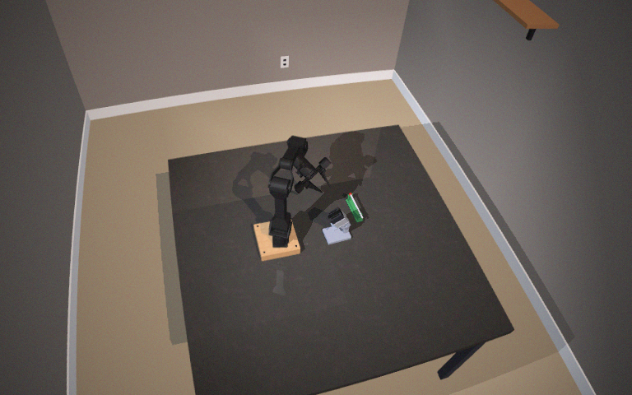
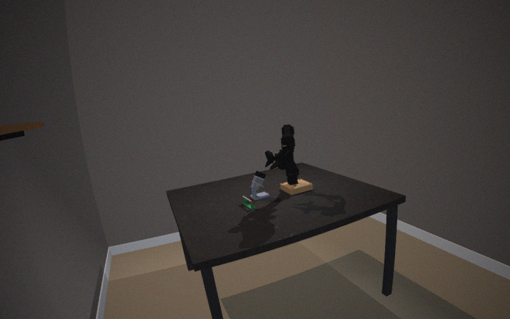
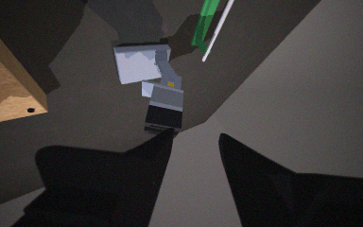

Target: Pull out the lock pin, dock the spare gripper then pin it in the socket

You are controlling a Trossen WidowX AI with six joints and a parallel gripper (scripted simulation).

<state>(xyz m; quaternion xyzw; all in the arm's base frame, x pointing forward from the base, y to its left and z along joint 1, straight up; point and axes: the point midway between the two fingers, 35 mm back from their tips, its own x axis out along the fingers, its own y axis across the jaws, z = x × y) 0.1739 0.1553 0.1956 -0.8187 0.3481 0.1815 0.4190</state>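
Right now the green strip is 19 cm below my gripper tip, 16 cm ahead of it and 5 cm to the left of it. From my gripper tip the other things lie so: grey mount (16 cm below, 8 cm to the right, 7 cm ahead); spare gripper (10 cm below, 9 cm to the right, 6 cm ahead).
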